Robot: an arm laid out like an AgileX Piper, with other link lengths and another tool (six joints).
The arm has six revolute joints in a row. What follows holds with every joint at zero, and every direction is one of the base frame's. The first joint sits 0.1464 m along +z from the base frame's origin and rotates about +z. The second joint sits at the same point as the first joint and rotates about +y. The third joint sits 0.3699 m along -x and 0.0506 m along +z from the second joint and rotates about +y. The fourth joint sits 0.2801 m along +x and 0.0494 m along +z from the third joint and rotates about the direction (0.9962, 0, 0.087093). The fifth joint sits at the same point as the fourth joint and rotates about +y. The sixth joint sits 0.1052 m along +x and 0.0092 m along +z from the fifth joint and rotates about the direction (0.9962, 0, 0.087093). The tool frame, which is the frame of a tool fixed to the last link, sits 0.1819 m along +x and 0.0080 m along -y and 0.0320 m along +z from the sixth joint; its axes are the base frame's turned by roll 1.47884, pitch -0.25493 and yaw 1.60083 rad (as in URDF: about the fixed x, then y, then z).
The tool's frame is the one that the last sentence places.
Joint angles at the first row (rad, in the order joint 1, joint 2, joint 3, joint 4, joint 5, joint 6):
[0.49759 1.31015 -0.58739 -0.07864 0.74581 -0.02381]
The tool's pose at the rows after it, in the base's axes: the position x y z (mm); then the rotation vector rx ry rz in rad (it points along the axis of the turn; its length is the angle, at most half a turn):
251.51, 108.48, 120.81, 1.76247, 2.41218, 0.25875
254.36, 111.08, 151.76, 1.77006, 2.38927, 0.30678
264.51, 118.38, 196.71, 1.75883, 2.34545, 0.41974
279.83, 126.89, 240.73, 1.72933, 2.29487, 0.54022
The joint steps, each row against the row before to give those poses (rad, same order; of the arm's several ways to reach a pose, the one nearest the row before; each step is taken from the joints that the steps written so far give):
[-0.00001 -0.05173 -0.08103 -0.00363 0.10777 0.00424]
[0.00001 -0.04700 -0.07231 0.01033 0.08568 0.00116]
[0.00001 -0.05371 -0.09750 0.01040 0.06819 0.00087]
[-0.00001 -0.02848 -0.09698 0.00199 0.03081 0.00000]

